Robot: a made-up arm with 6 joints. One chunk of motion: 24 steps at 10 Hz.
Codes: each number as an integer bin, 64 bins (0 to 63) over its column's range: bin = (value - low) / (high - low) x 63, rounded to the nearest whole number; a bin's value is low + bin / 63 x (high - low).
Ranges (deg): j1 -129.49..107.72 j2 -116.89..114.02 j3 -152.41..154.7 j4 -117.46..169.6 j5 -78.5..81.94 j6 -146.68..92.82
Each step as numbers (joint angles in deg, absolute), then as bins.
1 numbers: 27.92 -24.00 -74.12 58.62 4.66 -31.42
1 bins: 42 25 16 39 33 30
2 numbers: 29.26 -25.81 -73.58 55.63 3.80 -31.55
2 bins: 42 25 16 38 32 30
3 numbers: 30.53 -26.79 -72.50 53.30 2.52 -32.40
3 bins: 42 25 16 37 32 30
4 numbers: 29.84 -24.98 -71.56 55.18 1.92 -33.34
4 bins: 42 25 17 38 32 30
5 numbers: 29.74 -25.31 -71.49 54.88 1.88 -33.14
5 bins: 42 25 17 38 32 30
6 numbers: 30.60 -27.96 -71.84 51.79 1.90 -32.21
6 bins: 43 24 17 37 32 30
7 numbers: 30.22 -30.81 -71.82 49.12 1.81 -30.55
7 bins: 42 23 17 37 32 31
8 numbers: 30.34 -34.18 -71.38 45.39 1.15 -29.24
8 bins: 42 23 17 36 31 31
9 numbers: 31.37 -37.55 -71.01 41.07 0.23 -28.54
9 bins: 43 22 17 35 31 31
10 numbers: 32.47 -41.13 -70.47 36.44 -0.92 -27.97
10 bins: 43 21 17 34 30 31
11 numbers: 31.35 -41.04 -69.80 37.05 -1.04 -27.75
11 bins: 43 21 17 34 30 31
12 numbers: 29.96 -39.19 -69.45 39.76 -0.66 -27.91
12 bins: 42 21 17 35 31 31
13 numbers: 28.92 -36.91 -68.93 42.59 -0.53 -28.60
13 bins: 42 22 17 35 31 31
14 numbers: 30.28 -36.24 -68.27 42.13 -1.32 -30.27
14 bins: 42 22 17 35 30 31
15 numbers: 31.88 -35.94 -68.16 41.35 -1.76 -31.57
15 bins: 43 22 17 35 30 30
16 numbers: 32.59 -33.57 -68.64 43.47 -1.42 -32.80
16 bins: 43 23 17 35 30 30
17 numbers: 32.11 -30.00 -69.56 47.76 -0.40 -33.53
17 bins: 43 24 17 36 31 30
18 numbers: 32.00 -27.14 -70.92 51.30 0.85 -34.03
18 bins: 43 24 17 37 31 30
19 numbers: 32.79 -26.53 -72.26 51.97 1.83 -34.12
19 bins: 43 25 16 37 32 30
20 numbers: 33.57 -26.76 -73.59 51.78 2.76 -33.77
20 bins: 43 25 16 37 32 30
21 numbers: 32.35 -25.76 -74.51 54.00 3.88 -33.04
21 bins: 43 25 16 38 32 30
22 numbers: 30.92 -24.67 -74.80 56.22 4.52 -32.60
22 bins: 43 25 16 38 33 30
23 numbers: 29.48 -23.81 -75.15 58.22 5.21 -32.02
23 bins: 42 25 16 39 33 30
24 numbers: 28.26 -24.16 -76.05 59.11 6.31 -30.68
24 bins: 42 25 16 39 33 31
